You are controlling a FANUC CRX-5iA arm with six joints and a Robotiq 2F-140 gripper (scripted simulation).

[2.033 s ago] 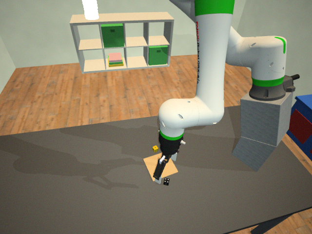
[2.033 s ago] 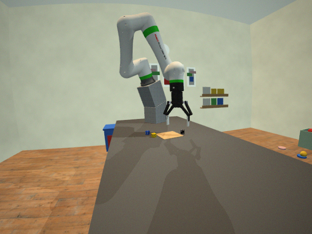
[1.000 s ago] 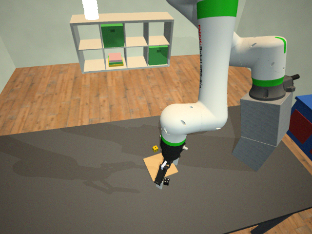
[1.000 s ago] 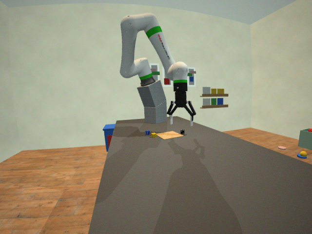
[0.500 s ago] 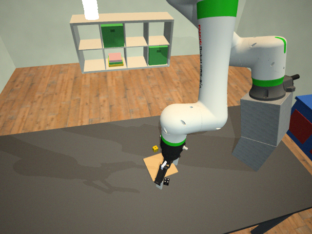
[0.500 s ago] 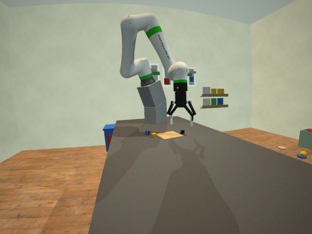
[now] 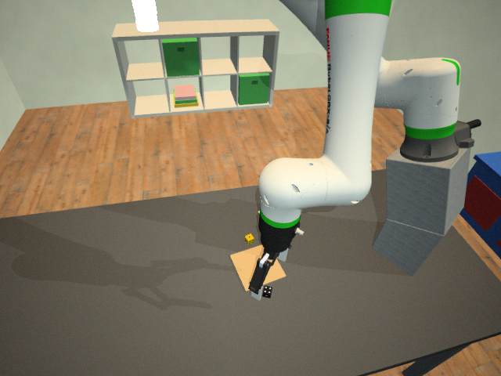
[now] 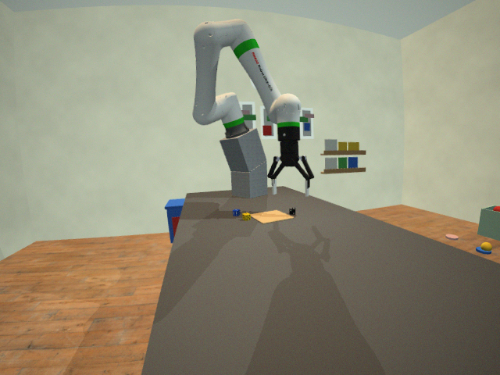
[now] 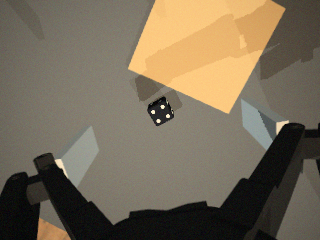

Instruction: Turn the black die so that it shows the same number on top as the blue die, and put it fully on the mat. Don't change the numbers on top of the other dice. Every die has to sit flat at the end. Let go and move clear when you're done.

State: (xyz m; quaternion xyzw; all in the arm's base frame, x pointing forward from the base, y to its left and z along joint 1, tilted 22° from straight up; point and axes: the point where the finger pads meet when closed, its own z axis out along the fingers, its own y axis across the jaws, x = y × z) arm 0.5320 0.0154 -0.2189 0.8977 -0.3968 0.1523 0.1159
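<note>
Now: the black die 1 cm to the left of my hand and 8 cm below it. From my hand the other things lie so: blue die: 8 cm behind, 22 cm to the right, 8 cm below; yellow die: 19 cm to the right, 8 cm below; tan mat: 9 cm to the right, 9 cm below.
</note>
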